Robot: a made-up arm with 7 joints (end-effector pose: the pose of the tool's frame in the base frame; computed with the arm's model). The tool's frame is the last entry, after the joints.
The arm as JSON. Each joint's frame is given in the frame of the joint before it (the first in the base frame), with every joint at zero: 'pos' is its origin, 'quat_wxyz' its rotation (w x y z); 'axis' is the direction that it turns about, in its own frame. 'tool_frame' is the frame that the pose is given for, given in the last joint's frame.
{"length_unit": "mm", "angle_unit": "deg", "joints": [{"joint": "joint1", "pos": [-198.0, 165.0, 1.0], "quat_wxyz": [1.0, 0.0, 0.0, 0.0], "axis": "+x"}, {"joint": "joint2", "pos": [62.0, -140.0, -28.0], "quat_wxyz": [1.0, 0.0, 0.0, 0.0], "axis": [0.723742, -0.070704, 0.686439]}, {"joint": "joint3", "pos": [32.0, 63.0, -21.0], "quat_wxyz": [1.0, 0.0, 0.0, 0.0], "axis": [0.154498, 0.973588, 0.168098]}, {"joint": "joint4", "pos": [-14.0, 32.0, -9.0], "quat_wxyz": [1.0, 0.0, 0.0, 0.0], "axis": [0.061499, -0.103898, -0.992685]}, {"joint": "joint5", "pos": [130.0, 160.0, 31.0], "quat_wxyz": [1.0, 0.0, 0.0, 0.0], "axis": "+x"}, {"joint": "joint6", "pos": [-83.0, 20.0, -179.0], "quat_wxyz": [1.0, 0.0, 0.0, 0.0], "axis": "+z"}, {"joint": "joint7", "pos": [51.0, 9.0, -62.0], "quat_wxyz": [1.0, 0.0, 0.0, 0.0], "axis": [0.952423, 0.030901, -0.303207]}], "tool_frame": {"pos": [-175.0, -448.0, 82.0], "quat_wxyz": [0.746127, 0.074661, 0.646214, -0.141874]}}
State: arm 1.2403 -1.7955 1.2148 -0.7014 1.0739 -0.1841 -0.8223
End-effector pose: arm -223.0 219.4 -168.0 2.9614 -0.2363 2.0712
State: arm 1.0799 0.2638 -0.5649 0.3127 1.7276 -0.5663 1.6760
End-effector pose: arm -311.1 163.8 731.7 -1.0116 -0.1585 -1.2414
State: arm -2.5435 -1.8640 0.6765 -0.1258 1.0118 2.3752 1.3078
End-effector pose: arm 65.6 188.9 942.5 -1.4233 -0.0407 -1.9643
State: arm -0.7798 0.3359 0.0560 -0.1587 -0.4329 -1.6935 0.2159
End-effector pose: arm -598.1 60.6 -264.9 0.2469 0.5118 -1.3336
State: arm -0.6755 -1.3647 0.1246 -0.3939 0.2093 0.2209 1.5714
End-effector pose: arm -484.5 -380.3 -348.1 0.8701 1.0899 -0.4227
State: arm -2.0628 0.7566 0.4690 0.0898 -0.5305 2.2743 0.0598
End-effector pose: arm -47.0 -199.3 -353.3 2.2381 -0.4858 -1.9071
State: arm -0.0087 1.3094 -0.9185 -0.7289 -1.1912 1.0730 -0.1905
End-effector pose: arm -226.0 -46.7 453.0 -1.0577 -0.1701 -0.0565
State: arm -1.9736 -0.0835 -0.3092 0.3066 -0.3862 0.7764 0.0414
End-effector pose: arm 13.8 342.0 345.6 -1.8699 -0.8738 -1.1126
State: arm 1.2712 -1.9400 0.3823 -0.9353 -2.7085 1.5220 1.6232
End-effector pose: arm 540.8 75.2 53.5 -2.3912 -0.7263 -2.3313
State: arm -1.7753 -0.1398 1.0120 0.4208 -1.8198 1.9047 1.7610
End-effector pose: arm 184.0 472.8 398.5 -0.5854 0.4223 2.2494
